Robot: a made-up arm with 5 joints.
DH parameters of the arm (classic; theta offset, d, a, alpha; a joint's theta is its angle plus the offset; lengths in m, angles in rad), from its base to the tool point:
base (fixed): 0 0 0 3.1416
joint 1: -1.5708 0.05 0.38 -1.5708
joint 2: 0 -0.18 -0.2 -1.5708
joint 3: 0 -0.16 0.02 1.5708
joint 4: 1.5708 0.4 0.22 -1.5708
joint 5: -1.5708 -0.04 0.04 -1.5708
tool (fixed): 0 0.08 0 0
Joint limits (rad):
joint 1: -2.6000..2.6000
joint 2: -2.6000..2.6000
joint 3: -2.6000..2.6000
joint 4: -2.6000..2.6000
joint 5: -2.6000..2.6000
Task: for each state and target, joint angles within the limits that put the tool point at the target. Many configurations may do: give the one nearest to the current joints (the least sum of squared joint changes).
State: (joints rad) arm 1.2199 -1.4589 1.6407 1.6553 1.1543
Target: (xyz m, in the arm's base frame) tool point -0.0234 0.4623 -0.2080
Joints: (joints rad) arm 0.7765 -1.6721 2.6000 1.3033 1.4525
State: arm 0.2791 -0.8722 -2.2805 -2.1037 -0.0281
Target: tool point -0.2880 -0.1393 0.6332
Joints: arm -0.4719 -1.5090 -2.3549 -2.0552 -0.2167
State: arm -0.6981 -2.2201 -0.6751 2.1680 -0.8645
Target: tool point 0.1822 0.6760 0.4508
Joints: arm -0.0878 -2.4992 -0.2540 2.0590 -0.9417
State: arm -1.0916 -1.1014 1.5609 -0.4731 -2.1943
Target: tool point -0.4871 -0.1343 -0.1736
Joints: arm -0.8260 -1.8173 1.8822 -0.6434 -2.6000
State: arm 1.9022 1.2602 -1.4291 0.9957 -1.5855
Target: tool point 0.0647 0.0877 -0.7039
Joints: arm 1.5766 0.9686 -1.0199 1.5248 -1.1659
